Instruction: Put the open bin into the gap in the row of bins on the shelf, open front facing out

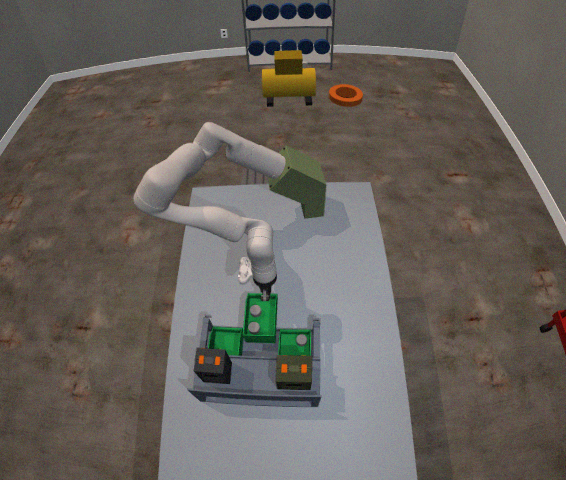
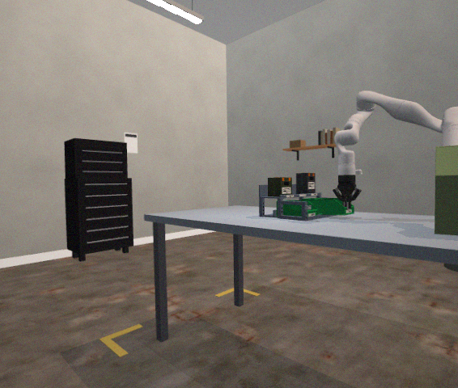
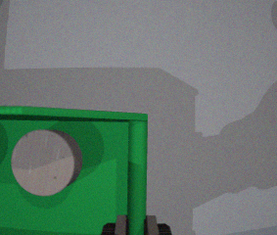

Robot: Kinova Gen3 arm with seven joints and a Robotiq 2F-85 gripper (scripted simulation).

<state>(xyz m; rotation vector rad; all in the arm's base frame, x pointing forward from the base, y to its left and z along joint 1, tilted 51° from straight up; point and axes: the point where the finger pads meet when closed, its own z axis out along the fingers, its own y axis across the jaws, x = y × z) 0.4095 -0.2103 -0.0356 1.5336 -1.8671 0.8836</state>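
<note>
The grey shelf lies 230 mm ahead of my hand, 60 mm to the right of it and 10 mm above it.
</note>
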